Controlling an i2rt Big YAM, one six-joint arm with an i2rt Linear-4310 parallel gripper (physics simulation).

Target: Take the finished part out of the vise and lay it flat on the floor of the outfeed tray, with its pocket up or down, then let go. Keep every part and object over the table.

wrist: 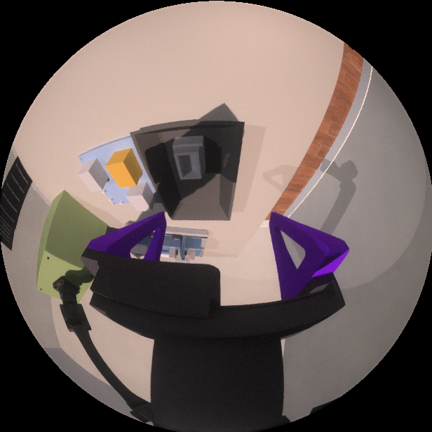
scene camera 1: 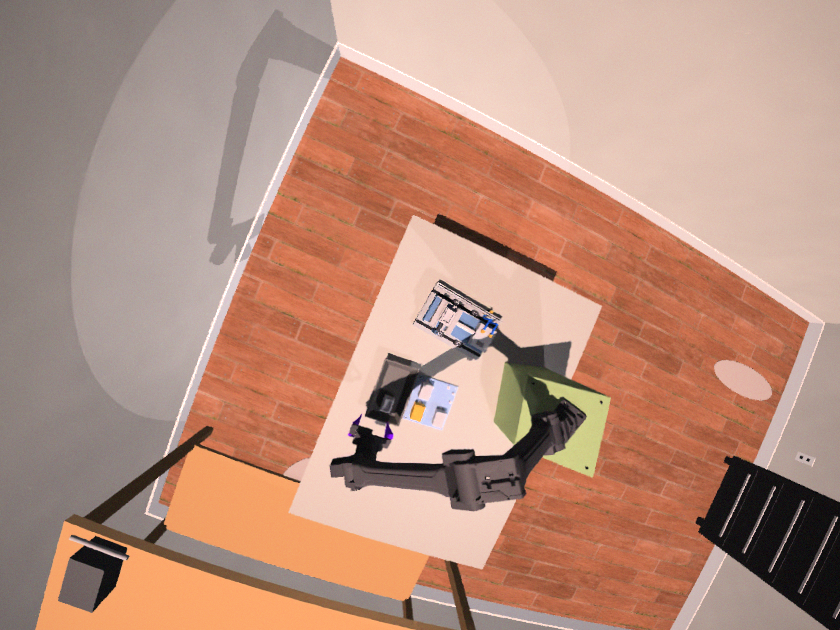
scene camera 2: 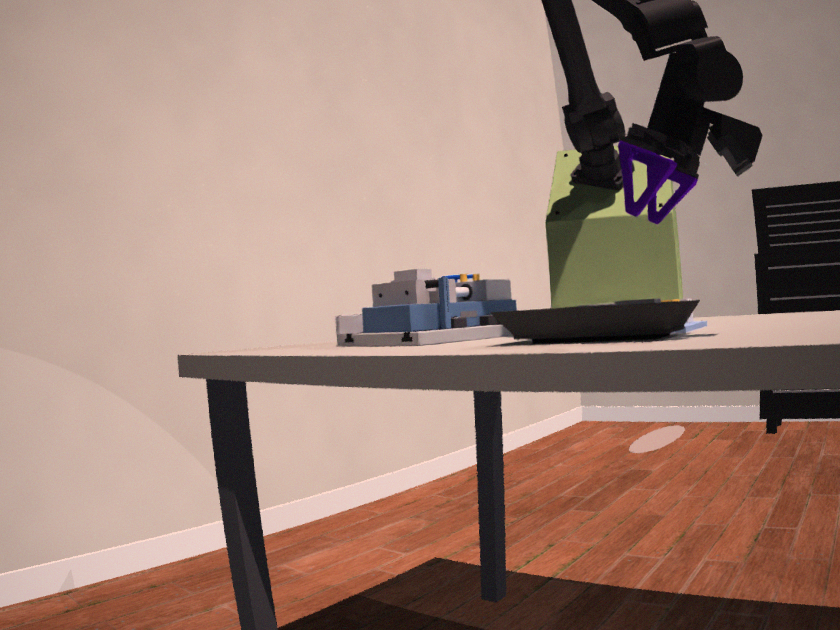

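Seen in the pictures: gripper, fingertip midpoint: (scene camera 1: pixel 374 418) (scene camera 2: pixel 642 218); arm's base, origin of the base link: (scene camera 1: pixel 564 420) (scene camera 2: pixel 603 174).
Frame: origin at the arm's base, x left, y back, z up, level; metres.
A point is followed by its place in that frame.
Note:
The finished part, a grey block (scene camera 1: pixel 387 401) {z -0.279, x 0.370, y -0.430 m} (wrist: pixel 189 144) with a rectangular pocket facing up, lies on the floor of the dark outfeed tray (scene camera 1: pixel 398 372) {z -0.299, x 0.259, y -0.466 m} (scene camera 2: pixel 597 324) {z -0.290, x 0.366, y -0.487 m} (wrist: pixel 237 160), towards one end. My gripper (scene camera 1: pixel 373 421) {z -0.171, x 0.419, y -0.450 m} (scene camera 2: pixel 645 217) {z -0.171, x 0.419, y -0.450 m} (wrist: pixel 217 217) is open, its purple fingers wide apart with no part between them. It hangs above the table beside the tray's end, clear of the part and the tray. The blue and grey vise (scene camera 1: pixel 458 322) {z -0.227, x -0.037, y -0.427 m} (scene camera 2: pixel 405 317) {z -0.270, x 0.033, y -0.532 m} (wrist: pixel 185 244) stands beyond the tray; its jaw details are small in the views.
A light blue plate (scene camera 1: pixel 444 391) {z -0.304, x 0.204, y -0.270 m} (wrist: pixel 111 150) beside the tray bears an orange block (scene camera 1: pixel 417 410) {z -0.268, x 0.323, y -0.318 m} (wrist: pixel 123 168) and two whitish blocks. The green arm stand (scene camera 1: pixel 510 400) {z -0.197, x 0.062, y -0.083 m} (scene camera 2: pixel 614 261) {z -0.189, x 0.070, y -0.078 m} (wrist: pixel 67 225) is at the table's side. The table edge (scene camera 2: pixel 474 369) {z -0.327, x 0.326, y -0.643 m} runs close past the tray.

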